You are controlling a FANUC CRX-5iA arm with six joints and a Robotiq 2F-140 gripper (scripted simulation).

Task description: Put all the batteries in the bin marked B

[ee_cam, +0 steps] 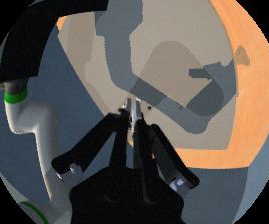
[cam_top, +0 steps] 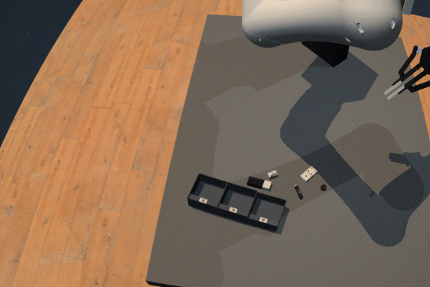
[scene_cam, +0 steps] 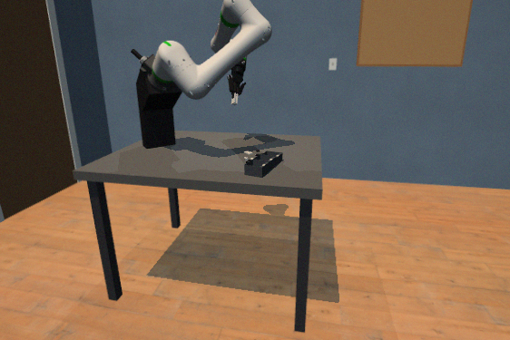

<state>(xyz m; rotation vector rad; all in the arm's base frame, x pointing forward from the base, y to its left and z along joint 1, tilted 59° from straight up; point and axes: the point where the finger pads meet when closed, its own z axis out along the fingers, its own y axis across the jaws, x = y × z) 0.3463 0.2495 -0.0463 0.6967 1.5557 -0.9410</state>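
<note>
Right now the black bin is 46 cm to the right of my hand, 24 cm below it and 17 cm ahead of it. From my hand the other things lie so: black disc: 26 cm below, 20 cm to the right, 14 cm ahead; dark cylindrical battery: 28 cm to the right, 26 cm below, 14 cm ahead; white domino: 26 cm below, 24 cm to the right, 8 cm ahead.
</note>
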